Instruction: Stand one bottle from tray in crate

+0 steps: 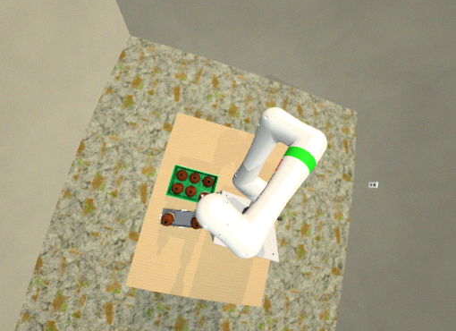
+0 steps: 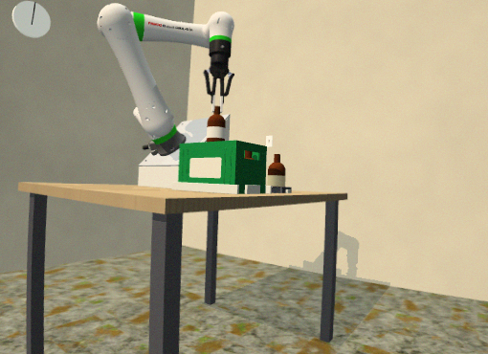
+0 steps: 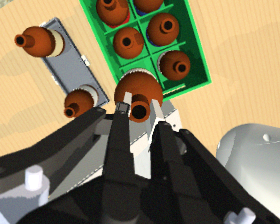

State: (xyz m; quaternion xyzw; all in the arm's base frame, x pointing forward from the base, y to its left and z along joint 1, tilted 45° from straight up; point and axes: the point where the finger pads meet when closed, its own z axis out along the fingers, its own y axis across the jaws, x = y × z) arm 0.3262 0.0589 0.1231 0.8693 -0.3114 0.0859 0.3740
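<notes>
Now: hand 9 cm above the brown bottle. From my hand the other things lie so: grey tray (34 cm below, 18 cm to the left, 9 cm ahead); green crate (27 cm below, 8 cm ahead, 5 cm to the right).
</notes>
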